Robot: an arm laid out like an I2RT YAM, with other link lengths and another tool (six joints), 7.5 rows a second.
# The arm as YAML. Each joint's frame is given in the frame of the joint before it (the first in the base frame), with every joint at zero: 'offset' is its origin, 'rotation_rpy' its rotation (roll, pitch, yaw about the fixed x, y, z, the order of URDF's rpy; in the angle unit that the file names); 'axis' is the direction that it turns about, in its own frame. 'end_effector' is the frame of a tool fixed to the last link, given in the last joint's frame.
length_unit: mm
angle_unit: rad
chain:
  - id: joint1
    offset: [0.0, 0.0, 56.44]
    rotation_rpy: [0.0, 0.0, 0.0]
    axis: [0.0, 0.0, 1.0]
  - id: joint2
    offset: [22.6, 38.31, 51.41]
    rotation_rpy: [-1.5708, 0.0, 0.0]
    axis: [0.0, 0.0, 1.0]
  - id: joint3
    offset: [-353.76, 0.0, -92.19]
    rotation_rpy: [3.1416, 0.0, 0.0]
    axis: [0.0, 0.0, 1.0]
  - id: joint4
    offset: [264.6, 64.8, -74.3]
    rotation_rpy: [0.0, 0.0, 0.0]
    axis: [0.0, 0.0, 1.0]
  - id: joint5
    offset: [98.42, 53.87, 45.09]
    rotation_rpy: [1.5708, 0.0, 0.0]
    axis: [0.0, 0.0, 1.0]
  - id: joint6
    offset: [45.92, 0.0, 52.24]
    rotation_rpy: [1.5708, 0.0, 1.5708]
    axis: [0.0, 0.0, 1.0]
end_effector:
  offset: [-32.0, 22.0, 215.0]
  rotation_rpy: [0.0, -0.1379, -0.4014]
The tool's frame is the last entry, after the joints.
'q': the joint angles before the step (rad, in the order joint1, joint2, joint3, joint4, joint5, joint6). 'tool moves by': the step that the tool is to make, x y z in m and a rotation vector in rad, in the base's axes. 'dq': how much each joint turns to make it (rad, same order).
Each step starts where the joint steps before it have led.
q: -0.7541 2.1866 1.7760 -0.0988 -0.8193 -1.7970
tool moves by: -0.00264 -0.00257 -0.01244 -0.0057 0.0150 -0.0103
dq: -0.0004 0.0033 -0.0224 0.0106 0.0157 -0.0111
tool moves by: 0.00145 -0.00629 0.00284 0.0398 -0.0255 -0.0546
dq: -0.0002 -0.0103 -0.0504 0.0989 0.0258 0.0949
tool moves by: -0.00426 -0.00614 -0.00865 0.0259 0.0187 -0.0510
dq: 0.0011 -0.0065 -0.0260 0.0155 0.0438 0.0398
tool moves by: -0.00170 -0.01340 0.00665 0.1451 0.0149 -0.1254
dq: -0.0010 -0.0009 0.0398 -0.0320 0.0685 0.1846
